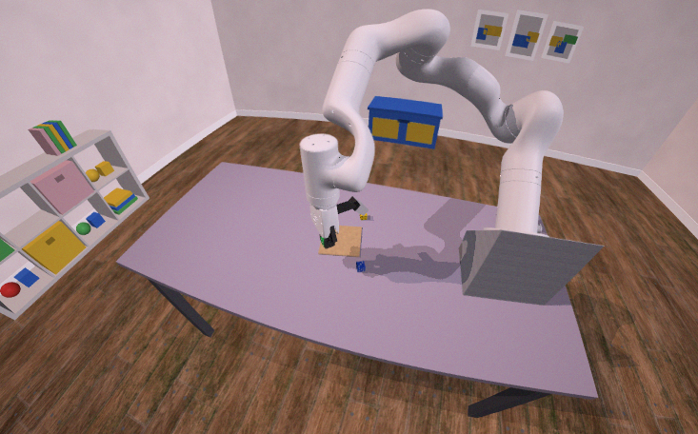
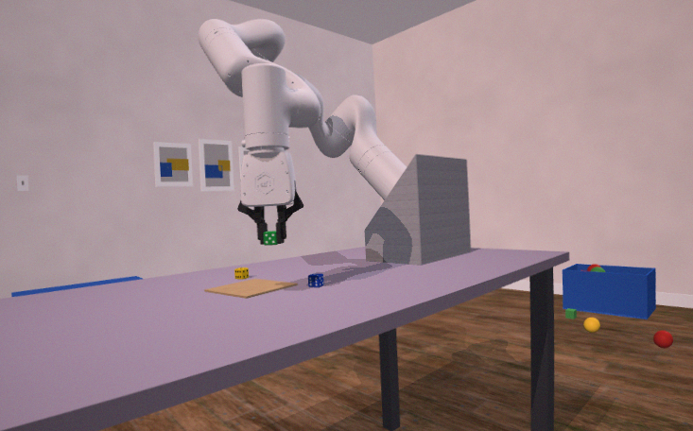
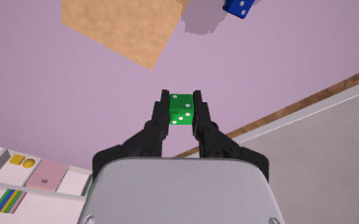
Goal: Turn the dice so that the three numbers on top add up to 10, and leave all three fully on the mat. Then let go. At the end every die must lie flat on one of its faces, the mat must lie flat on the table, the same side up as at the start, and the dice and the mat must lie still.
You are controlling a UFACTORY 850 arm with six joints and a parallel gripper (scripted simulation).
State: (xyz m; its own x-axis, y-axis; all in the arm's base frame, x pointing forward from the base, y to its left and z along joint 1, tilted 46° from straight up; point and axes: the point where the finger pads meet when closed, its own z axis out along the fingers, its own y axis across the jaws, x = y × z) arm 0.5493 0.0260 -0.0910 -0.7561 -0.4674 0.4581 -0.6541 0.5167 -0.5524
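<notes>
My hand is 100 mm past the blue die and 110 mm above it. Also, from my hand: tan mat: 10 mm behind, 110 mm to the right, 120 mm below; green die: 10 mm below; yellow die: 60 mm behind, 240 mm to the right, 110 mm below.
</notes>
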